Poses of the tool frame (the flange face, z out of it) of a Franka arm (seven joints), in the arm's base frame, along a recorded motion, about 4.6 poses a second.
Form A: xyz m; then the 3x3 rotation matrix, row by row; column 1 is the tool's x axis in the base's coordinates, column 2 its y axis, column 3 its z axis. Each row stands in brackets.
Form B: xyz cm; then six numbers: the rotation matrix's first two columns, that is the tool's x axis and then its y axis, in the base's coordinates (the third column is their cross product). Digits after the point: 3 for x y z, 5 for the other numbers.
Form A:
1: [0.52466 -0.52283 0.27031], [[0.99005 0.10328 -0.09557], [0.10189 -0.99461 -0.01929], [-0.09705 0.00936 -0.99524]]
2: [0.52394 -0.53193 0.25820], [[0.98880 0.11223 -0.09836], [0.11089 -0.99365 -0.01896], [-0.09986 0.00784 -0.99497]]
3: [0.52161 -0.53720 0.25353], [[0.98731 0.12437 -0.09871], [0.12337 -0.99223 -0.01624], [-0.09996 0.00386 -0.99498]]
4: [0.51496 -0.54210 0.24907], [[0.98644 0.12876 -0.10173], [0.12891 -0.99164 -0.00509], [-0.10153 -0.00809 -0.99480]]
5: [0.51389 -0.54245 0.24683], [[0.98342 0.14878 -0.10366], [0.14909 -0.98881 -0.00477], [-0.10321 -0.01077 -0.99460]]
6: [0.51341 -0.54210 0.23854], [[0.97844 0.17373 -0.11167], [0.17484 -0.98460 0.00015], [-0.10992 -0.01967 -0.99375]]
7: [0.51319 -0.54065 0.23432], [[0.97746 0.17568 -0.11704], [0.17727 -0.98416 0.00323], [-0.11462 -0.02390 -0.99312]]
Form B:
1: 52.466 -52.283 27.031 0.99005 0.10189 -0.09705 0.10328 -0.99461 0.00936
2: 52.394 -53.193 25.820 0.98880 0.11089 -0.09986 0.11223 -0.99365 0.00784
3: 52.161 -53.720 25.353 0.98731 0.12337 -0.09996 0.12437 -0.99223 0.00386
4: 51.496 -54.210 24.907 0.98644 0.12891 -0.10153 0.12876 -0.99164 -0.00809
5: 51.389 -54.245 24.683 0.98342 0.14909 -0.10321 0.14878 -0.98881 -0.01077
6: 51.341 -54.210 23.854 0.97844 0.17484 -0.10992 0.17373 -0.98460 -0.01967
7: 51.319 -54.065 23.432 0.97746 0.17727 -0.11462 0.17568 -0.98416 -0.02390
